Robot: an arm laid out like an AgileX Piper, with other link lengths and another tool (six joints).
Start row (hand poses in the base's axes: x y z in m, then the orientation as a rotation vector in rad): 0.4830 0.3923 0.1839 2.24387 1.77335 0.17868
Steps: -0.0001 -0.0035 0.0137 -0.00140 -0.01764 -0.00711; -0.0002 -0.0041 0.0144 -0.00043 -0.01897 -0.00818; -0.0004 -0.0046 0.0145 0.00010 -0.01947 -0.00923; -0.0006 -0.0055 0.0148 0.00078 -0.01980 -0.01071; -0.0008 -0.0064 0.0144 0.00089 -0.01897 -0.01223; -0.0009 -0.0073 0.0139 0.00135 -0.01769 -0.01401; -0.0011 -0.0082 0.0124 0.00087 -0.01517 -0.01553; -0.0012 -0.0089 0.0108 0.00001 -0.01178 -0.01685; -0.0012 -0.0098 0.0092 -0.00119 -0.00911 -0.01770; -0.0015 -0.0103 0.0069 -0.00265 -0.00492 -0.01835; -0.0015 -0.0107 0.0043 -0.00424 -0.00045 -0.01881; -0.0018 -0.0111 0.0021 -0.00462 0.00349 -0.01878; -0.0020 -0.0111 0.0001 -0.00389 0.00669 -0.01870; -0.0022 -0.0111 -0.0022 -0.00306 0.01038 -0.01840; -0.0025 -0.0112 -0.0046 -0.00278 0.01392 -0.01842; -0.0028 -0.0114 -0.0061 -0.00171 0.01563 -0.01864; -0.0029 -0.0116 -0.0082 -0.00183 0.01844 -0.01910; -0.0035 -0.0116 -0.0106 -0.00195 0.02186 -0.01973; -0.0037 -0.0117 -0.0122 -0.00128 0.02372 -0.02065; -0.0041 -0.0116 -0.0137 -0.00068 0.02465 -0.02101
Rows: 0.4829 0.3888 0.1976 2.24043 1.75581 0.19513; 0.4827 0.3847 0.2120 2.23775 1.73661 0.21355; 0.4823 0.3801 0.2265 2.23586 1.71606 0.23262; 0.4817 0.3746 0.2413 2.23526 1.69377 0.25217; 0.4809 0.3682 0.2557 2.23610 1.67013 0.27041; 0.4800 0.3609 0.2696 2.23903 1.64514 0.28711; 0.4789 0.3527 0.2820 2.24377 1.61952 0.30018; 0.4777 0.3438 0.2928 2.25031 1.59386 0.30843; 0.4765 0.3340 0.3020 2.25767 1.56829 0.31248; 0.4750 0.3237 0.3089 2.26626 1.54374 0.31055; 0.4735 0.3130 0.3132 2.27595 1.52054 0.30229; 0.4717 0.3019 0.3153 2.28701 1.49918 0.28941; 0.4697 0.2908 0.3154 2.29988 1.47951 0.27362; 0.4675 0.2797 0.3132 2.31469 1.46200 0.25445; 0.4650 0.2685 0.3086 2.33110 1.44603 0.23147; 0.4622 0.2571 0.3025 2.34900 1.43061 0.20724; 0.4593 0.2455 0.2943 2.36803 1.41566 0.17946; 0.4558 0.2339 0.2837 2.38846 1.40118 0.14730; 0.4521 0.2222 0.2715 2.41039 1.38622 0.11302; 0.4480 0.2106 0.2578 2.43298 1.37099 0.07775
